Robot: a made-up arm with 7 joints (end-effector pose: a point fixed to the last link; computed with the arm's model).
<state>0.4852 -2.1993 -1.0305 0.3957 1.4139 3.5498 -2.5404</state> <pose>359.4 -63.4 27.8 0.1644 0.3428 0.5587</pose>
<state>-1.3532 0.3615 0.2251 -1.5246 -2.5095 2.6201 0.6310</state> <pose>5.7 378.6 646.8 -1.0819 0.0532 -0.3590</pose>
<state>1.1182 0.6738 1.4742 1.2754 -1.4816 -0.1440 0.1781</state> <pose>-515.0 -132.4 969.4 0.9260 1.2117 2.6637</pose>
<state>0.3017 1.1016 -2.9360 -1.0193 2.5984 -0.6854 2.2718</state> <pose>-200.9 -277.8 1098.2 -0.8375 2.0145 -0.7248</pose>
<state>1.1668 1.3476 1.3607 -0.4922 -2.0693 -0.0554 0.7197</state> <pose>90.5 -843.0 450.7 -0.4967 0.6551 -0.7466</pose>
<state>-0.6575 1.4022 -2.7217 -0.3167 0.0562 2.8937 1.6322</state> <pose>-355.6 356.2 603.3 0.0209 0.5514 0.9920</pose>
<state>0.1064 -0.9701 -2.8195 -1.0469 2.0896 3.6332 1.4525</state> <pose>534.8 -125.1 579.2 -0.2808 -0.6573 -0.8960</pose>
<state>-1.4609 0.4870 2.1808 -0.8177 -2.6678 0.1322 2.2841</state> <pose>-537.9 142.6 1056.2 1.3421 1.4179 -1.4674</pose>
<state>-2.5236 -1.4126 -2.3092 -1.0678 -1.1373 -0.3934 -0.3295</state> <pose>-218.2 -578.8 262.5 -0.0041 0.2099 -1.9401</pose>
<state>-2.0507 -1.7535 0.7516 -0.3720 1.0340 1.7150 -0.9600</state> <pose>-535.1 -468.2 286.6 -0.1042 -1.6332 1.2012</pose>
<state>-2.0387 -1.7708 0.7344 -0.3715 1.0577 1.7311 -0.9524</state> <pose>-524.4 -473.2 274.9 -0.1117 -1.6522 1.2024</pose>
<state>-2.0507 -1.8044 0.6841 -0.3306 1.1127 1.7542 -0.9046</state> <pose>-512.9 -471.3 242.5 -0.1438 -1.7172 1.2078</pose>
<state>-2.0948 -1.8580 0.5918 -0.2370 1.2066 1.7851 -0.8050</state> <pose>-499.3 -452.4 181.5 -0.2246 -1.8458 1.1988</pose>
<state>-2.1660 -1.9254 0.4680 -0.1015 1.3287 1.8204 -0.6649</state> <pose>-480.7 -404.9 98.5 -0.3808 -2.0194 1.1380</pose>
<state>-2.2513 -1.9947 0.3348 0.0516 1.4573 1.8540 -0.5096</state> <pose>-454.1 -328.5 14.8 -0.6123 -2.1799 1.0033</pose>
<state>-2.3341 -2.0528 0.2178 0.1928 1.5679 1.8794 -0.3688</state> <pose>-422.2 -242.7 -47.4 -0.8659 -2.2705 0.8251</pose>
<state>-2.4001 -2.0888 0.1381 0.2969 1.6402 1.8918 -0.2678</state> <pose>-395.4 -174.6 -80.7 -1.0650 -2.2909 0.6732</pose>
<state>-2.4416 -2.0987 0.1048 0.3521 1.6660 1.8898 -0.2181</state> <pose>-384.4 -139.5 -92.0 -1.1676 -2.2854 0.6009</pose>
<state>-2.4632 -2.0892 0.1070 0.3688 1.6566 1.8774 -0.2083</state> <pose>-388.8 -131.4 -91.2 -1.1912 -2.2825 0.6012</pose>
